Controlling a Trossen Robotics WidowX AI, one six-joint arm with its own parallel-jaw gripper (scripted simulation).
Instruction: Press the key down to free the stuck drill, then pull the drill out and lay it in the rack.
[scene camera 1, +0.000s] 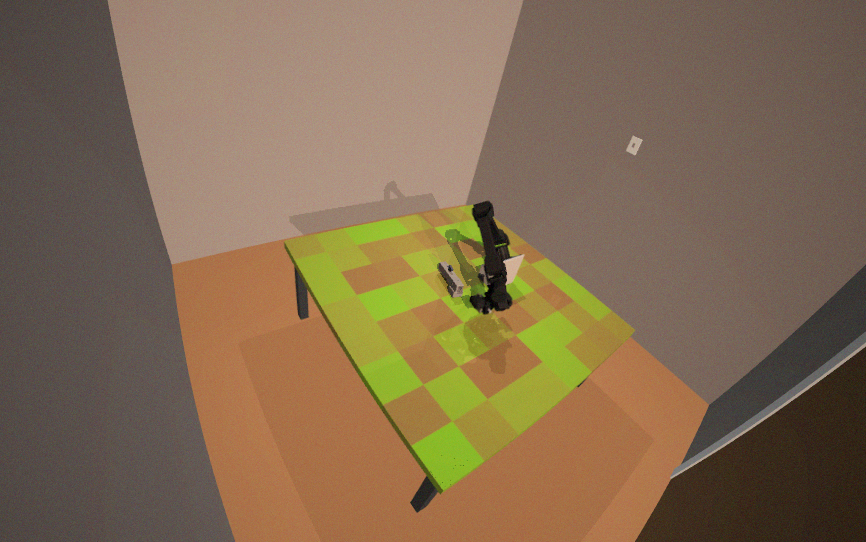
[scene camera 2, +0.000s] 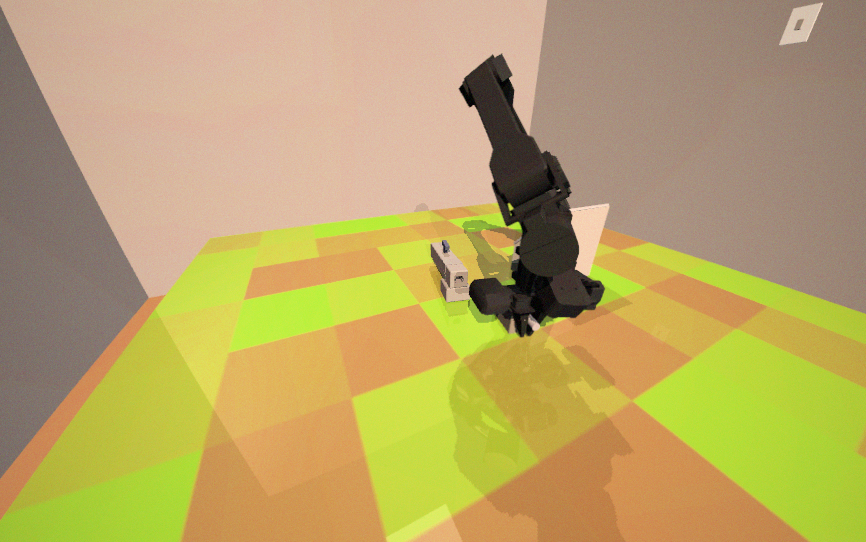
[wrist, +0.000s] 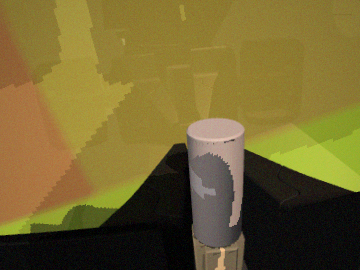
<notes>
In view: the gripper (scene camera 2: 524, 335).
The gripper is seen too in the wrist view (wrist: 198, 152).
</notes>
